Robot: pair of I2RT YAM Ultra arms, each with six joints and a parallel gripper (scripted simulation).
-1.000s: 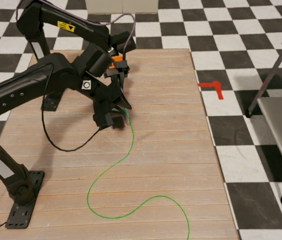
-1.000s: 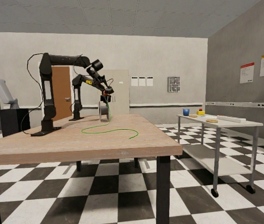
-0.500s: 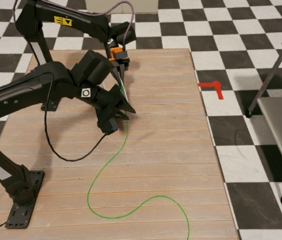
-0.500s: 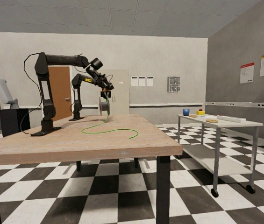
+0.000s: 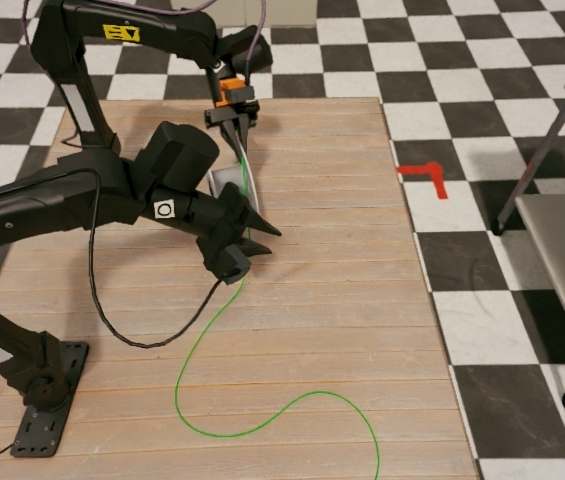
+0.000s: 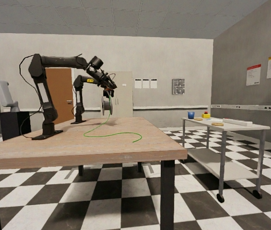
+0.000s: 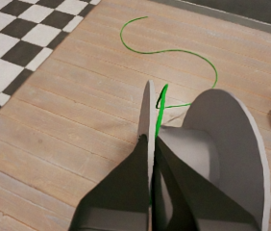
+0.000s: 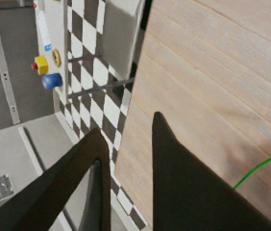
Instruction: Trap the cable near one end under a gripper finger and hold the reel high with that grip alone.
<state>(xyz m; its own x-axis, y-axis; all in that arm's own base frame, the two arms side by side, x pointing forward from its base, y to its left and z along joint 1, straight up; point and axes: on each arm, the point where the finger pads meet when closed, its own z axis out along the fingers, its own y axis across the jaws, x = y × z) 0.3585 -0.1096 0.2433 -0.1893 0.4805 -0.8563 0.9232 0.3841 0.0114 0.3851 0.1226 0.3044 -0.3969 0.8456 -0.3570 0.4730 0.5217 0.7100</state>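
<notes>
The grey reel is 30 mm behind my left hand, 10 mm to the right of it and 70 mm below it.
</notes>
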